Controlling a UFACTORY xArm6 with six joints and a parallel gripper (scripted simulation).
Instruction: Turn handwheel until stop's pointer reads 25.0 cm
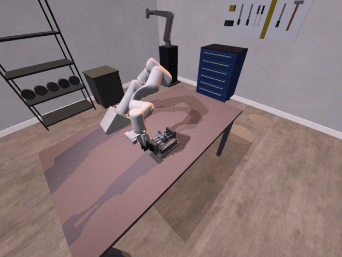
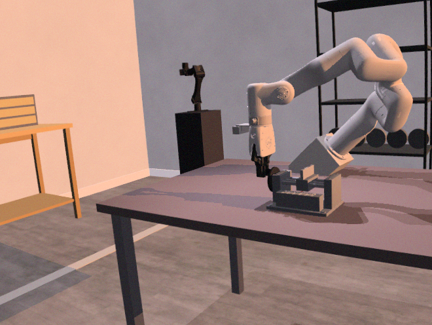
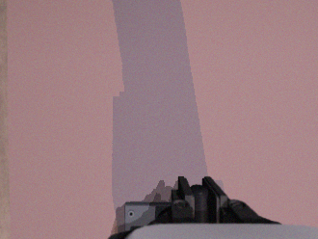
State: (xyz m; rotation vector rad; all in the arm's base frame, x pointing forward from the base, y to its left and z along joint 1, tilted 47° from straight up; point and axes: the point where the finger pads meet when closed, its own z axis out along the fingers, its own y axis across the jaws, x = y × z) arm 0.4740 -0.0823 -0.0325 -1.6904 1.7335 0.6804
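Right now my hand is 2 cm to the right of the black handwheel and 1 cm above it. Also, from my hand: sliding stop block (1 cm ahead, 16 cm to the left, 1 cm below).
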